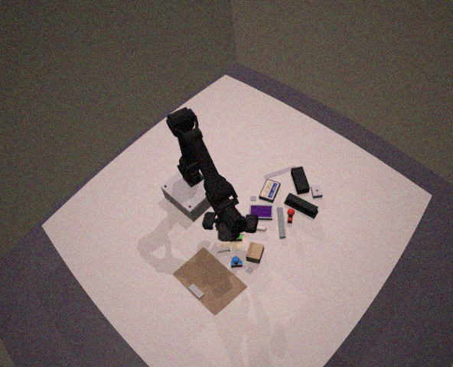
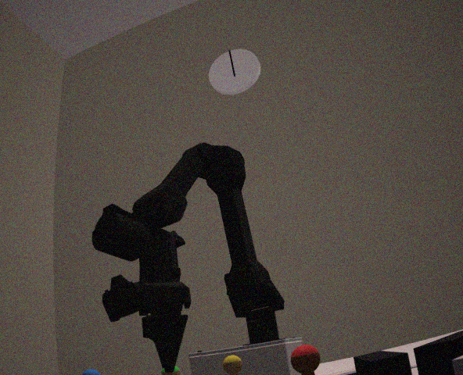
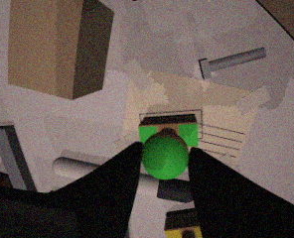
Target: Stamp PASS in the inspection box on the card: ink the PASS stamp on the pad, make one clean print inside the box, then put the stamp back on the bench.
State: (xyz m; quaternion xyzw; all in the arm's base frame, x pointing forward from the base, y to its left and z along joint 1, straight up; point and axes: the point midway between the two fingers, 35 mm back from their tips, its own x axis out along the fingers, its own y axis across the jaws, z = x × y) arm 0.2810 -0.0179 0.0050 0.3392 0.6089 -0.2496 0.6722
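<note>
Now: the green stamp 3 cm below my gripper tip. Also, from my gripper tip: wooden block: 9 cm ahead, 1 cm to the left, 3 cm below; pale card: 1 cm behind, 1 cm to the right, 5 cm below; pen: 2 cm behind, 6 cm to the left, 4 cm below.
</note>
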